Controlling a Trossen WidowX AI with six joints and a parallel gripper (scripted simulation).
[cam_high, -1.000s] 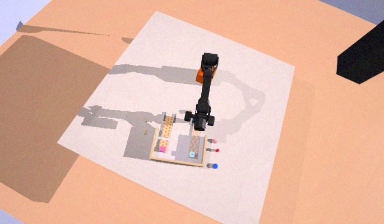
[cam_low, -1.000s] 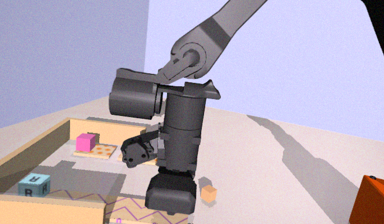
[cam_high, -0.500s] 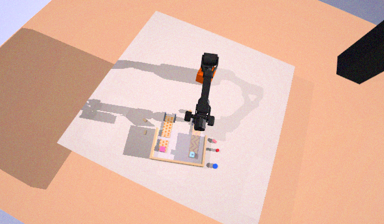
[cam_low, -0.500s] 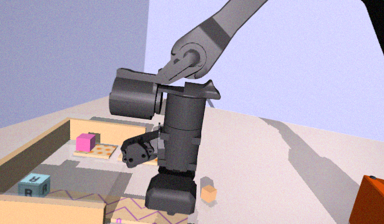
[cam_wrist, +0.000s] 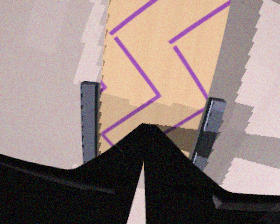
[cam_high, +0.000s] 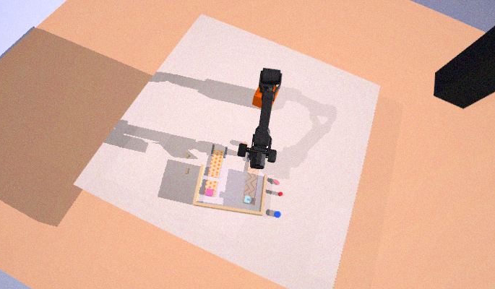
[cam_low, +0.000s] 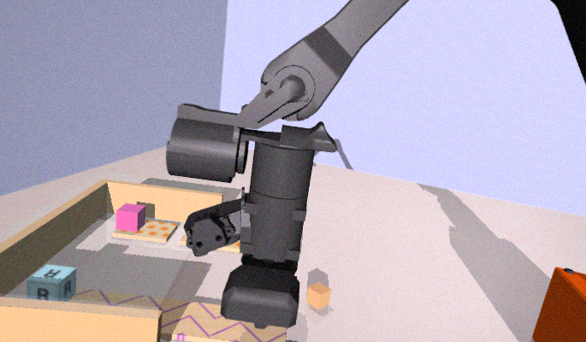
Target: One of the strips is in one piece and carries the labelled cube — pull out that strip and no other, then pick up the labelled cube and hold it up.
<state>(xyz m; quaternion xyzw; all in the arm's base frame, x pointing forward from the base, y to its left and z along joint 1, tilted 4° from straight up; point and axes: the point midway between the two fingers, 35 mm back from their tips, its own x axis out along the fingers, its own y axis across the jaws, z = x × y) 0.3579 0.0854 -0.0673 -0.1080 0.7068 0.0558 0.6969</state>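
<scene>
Now: the zigzag strip 100 mm ahead of my gripper tip and 20 mm to the left of it. Also, from my gripper tip: light-blue cube marked r 210 mm ahead, 50 mm to the left, 20 mm above; small tan block 80 mm to the right, 50 mm behind; pink piece 150 mm to the left, 70 mm ahead.
</scene>
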